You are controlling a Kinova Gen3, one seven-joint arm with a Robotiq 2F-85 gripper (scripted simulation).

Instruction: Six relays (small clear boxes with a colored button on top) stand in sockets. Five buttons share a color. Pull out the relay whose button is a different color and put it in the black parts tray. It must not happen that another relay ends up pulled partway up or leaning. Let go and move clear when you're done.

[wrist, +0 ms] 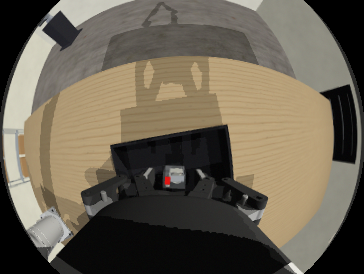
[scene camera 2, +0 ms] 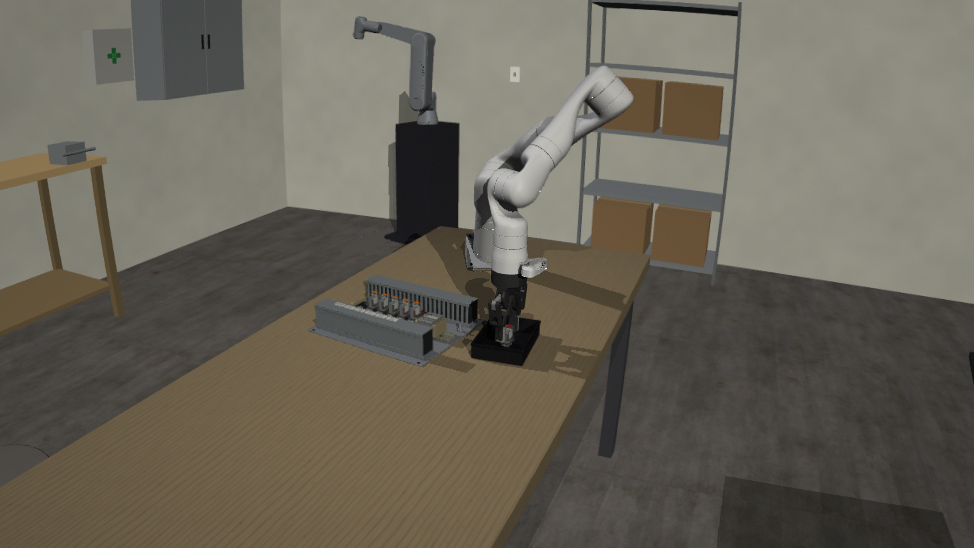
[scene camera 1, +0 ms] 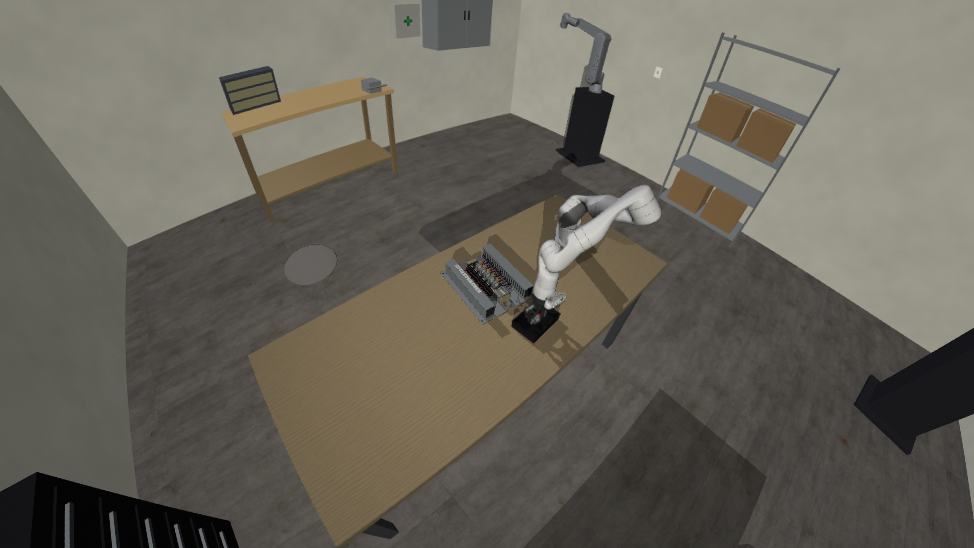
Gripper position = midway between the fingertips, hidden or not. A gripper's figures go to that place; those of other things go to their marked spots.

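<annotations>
My gripper (wrist: 174, 175) is 17 cm from the lens. As for the black parts tray (wrist: 208, 149), that one is 19 cm from the lens.
</annotations>
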